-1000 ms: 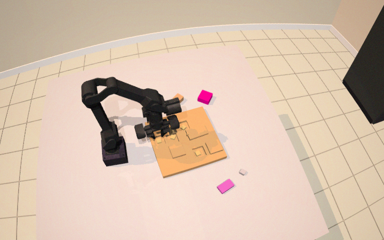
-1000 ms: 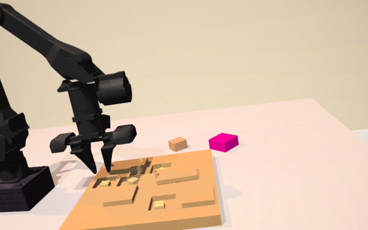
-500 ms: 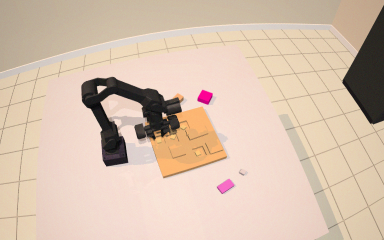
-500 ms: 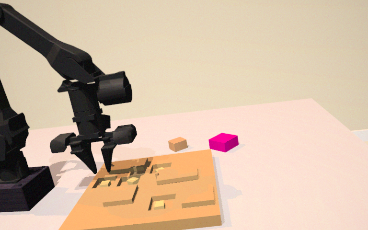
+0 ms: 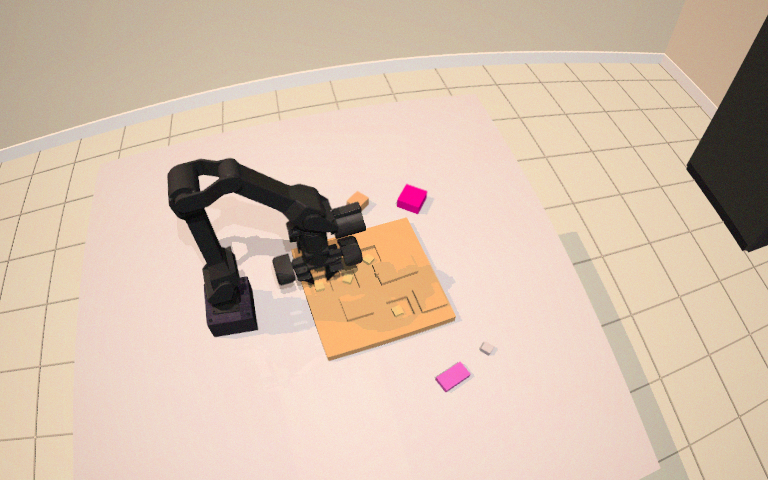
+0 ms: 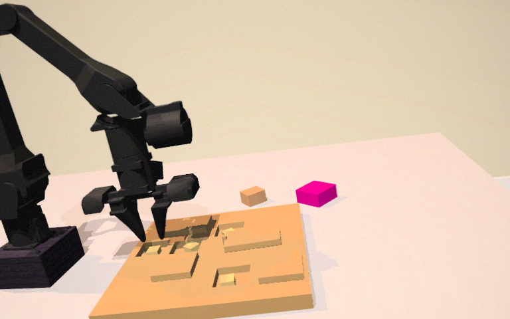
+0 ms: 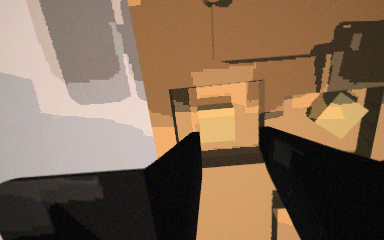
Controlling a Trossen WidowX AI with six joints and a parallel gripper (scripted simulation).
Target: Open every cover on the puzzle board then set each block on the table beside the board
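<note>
The orange block is 23 cm to the left of my gripper tip, 12 cm ahead of it and 2 cm below it. Also, from my gripper tip: flat pink piece (28 cm to the right, 24 cm ahead, 3 cm below); magenta block (26 cm ahead, 22 cm to the left, 2 cm below); grey block (33 cm ahead, 23 cm to the right, 3 cm below).
</note>
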